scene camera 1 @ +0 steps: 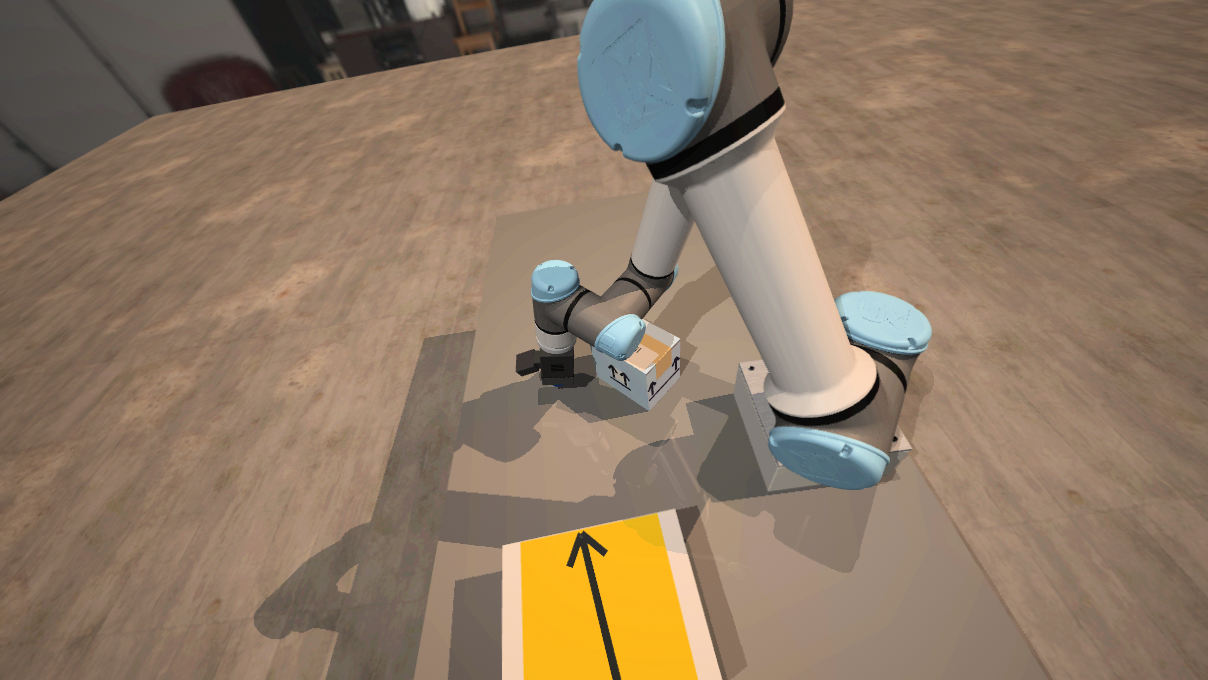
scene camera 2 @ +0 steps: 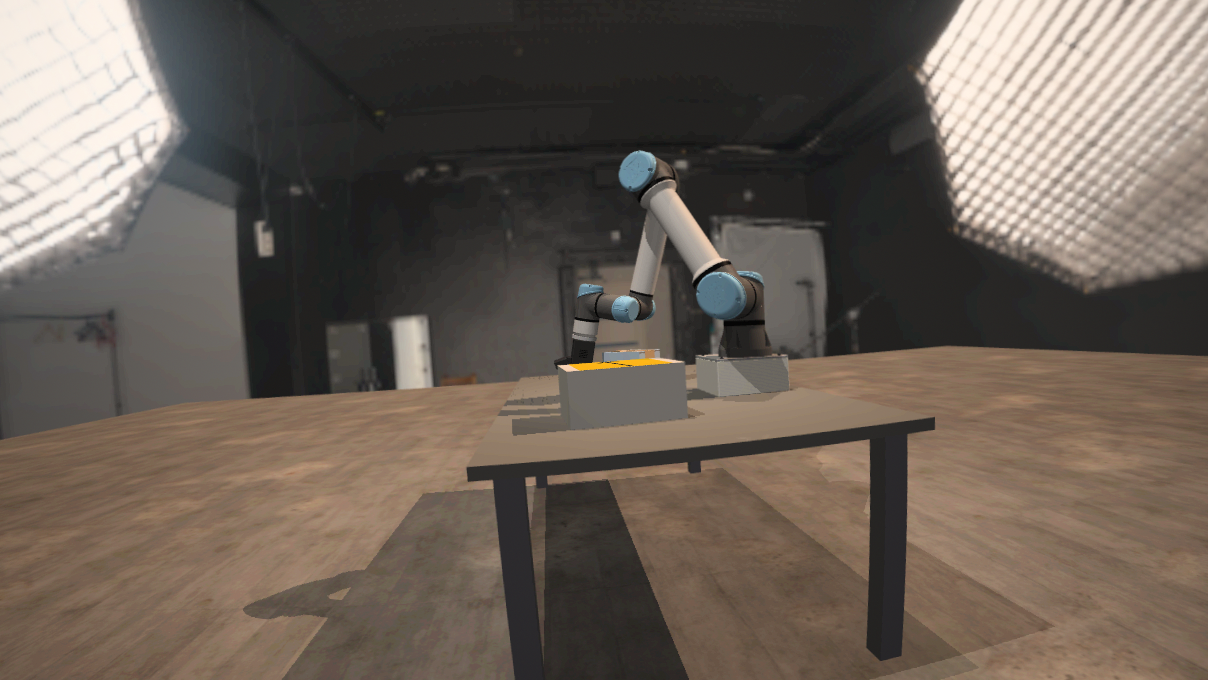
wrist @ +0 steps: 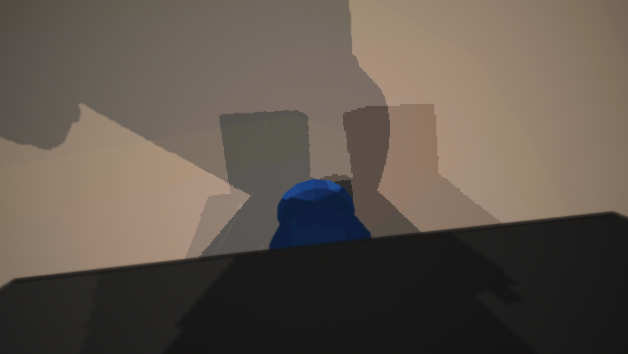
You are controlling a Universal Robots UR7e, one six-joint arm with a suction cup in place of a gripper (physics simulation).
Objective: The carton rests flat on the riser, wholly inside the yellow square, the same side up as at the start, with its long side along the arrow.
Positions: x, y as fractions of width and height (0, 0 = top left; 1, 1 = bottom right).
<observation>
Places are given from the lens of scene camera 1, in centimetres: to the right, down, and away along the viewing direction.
riser (scene camera 1: 0.52, 0.87): 2, 32, 52
carton (scene camera 1: 0.54, 0.54): 9, 5, 75
The marked spots on the carton and the riser are 37 cm apart.
</observation>
